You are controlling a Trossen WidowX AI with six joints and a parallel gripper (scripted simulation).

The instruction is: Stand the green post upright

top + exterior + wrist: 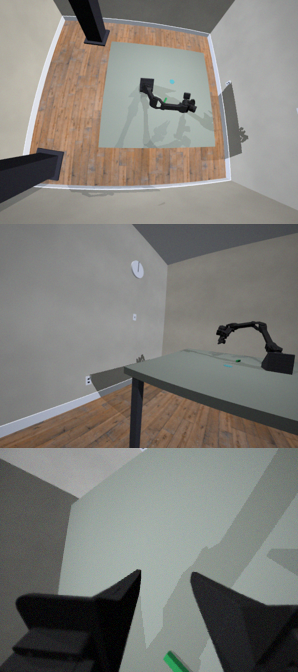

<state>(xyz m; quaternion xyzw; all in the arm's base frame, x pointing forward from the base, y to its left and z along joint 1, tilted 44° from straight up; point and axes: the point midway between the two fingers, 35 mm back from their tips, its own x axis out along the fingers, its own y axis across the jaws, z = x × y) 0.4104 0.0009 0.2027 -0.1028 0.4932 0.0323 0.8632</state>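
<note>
The green post is 17 cm below my hand, 17 cm behind it and 4 cm to the left of it. Round my hand: cyan circle (30 cm to the left, 18 cm below, 10 cm behind).
</note>
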